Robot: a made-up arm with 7 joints.
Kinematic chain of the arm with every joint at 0, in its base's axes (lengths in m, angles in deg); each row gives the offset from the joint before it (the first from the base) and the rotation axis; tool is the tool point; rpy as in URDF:
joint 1: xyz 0 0 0.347 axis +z
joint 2: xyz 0 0 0 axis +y
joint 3: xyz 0 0 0.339 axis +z
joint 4: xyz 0.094 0 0 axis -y
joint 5: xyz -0.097 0 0.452 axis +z
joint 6: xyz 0 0 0 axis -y
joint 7: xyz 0.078 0 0 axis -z
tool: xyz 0 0 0 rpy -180 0 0
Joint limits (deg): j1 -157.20..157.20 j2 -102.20..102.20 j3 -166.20..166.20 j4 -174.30..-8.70 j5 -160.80..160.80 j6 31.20..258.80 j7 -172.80..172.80
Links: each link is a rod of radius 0.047 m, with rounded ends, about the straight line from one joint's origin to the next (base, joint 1, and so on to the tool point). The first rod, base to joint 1, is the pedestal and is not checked.
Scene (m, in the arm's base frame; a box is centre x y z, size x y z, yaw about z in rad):
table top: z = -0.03
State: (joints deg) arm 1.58 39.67 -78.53 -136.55 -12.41 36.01 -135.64
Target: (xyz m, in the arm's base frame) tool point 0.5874 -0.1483 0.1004
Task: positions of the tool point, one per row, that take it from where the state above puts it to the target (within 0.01 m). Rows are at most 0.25 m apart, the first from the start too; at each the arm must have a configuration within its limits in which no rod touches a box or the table.
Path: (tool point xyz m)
1: 0.2779 -0.4420 0.2547
2: 0.4638 -0.3345 0.1846
3: 0.5874 -0.1483 0.1004

